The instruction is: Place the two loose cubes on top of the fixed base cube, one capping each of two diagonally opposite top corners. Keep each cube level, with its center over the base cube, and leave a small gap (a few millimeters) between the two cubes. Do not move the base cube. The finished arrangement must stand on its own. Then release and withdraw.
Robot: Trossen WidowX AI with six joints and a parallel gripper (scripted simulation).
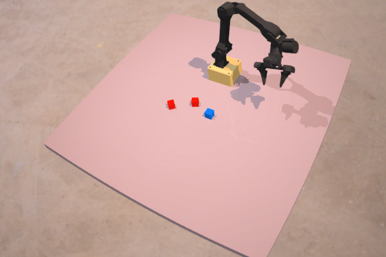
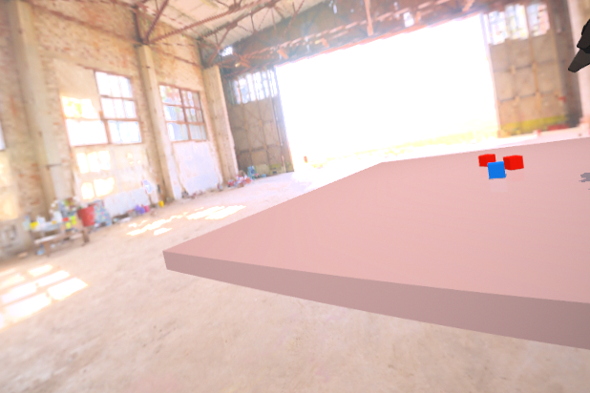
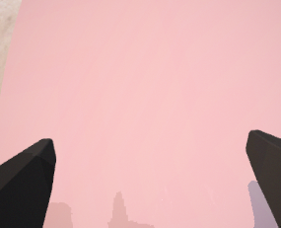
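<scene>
The blue cube is 14 cm ahead of my gripper tip, 27 cm to the right of it and 19 cm below it.
</scene>
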